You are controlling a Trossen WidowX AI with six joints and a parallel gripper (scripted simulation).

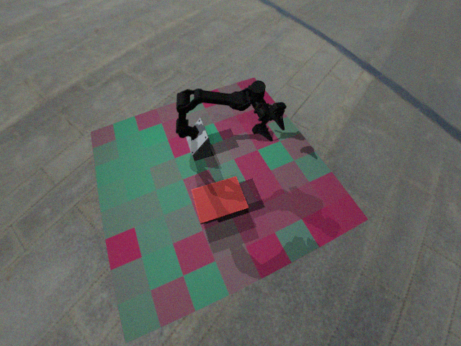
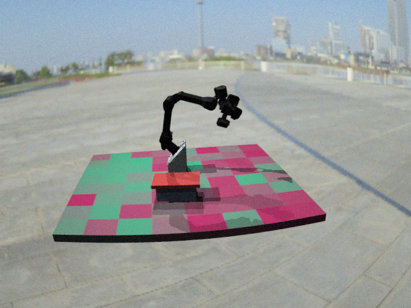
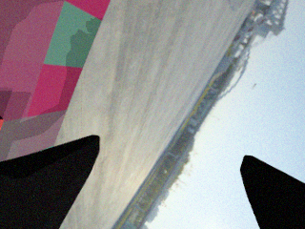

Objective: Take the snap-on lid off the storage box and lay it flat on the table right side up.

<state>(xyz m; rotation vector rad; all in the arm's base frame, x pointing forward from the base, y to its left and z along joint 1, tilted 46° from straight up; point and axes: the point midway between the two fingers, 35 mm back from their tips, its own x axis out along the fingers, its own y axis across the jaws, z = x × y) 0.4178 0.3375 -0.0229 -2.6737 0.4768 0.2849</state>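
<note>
The red lid lies 2 cm ahead of my gripper tip, 30 cm to the right of it and 30 cm below it. From my gripper tip the other things lie so: storage box 2 cm ahead, 30 cm to the right, 34 cm below.
</note>
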